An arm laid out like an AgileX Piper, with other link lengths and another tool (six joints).
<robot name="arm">
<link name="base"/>
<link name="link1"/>
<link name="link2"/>
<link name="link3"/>
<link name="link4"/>
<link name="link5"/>
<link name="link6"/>
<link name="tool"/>
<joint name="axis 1" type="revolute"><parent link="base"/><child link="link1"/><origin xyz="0 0 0.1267"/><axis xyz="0 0 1"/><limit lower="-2.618" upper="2.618"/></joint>
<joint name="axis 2" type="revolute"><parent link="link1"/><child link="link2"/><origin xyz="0 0 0"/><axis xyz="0 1 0"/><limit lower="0" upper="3.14"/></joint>
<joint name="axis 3" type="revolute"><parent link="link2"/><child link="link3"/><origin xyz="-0.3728 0 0.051"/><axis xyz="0 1 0"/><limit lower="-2.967" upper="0"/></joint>
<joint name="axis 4" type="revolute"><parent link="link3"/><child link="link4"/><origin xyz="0.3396 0 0.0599"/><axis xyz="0.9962 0 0.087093"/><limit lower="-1.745" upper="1.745"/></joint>
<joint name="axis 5" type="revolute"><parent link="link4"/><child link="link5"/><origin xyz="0 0 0"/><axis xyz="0 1 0"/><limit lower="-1.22" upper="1.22"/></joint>
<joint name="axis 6" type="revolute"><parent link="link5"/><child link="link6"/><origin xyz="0.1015 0 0.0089"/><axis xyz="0.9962 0 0.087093"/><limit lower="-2.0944" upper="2.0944"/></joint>
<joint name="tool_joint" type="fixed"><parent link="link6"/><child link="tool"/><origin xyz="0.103 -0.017 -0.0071" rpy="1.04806 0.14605 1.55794"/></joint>
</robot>
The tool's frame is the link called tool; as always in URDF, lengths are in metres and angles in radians.
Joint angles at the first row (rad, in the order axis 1, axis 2, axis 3, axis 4, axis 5, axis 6):
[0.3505 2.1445 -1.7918 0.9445 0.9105 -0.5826]
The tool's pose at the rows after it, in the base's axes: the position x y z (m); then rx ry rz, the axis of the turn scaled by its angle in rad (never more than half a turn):
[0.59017, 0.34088, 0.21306, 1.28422, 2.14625, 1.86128]
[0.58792, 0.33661, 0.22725, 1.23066, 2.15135, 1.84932]
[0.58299, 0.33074, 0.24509, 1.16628, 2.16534, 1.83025]
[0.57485, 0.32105, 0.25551, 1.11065, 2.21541, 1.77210]
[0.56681, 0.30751, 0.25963, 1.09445, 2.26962, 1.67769]
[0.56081, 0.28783, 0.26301, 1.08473, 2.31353, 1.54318]
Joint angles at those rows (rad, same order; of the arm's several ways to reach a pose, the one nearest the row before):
[0.3506 2.1359 -1.7918 0.9330 0.9092 -0.5858]
[0.3505 2.1098 -1.7918 0.9041 0.9113 -0.5883]
[0.3505 2.0757 -1.7918 0.8642 0.9224 -0.5883]
[0.3505 2.0460 -1.7918 0.7931 0.9539 -0.5727]
[0.3505 2.0219 -1.7918 0.6988 0.9907 -0.5255]
[0.3506 1.9961 -1.7918 0.5740 1.0244 -0.4607]

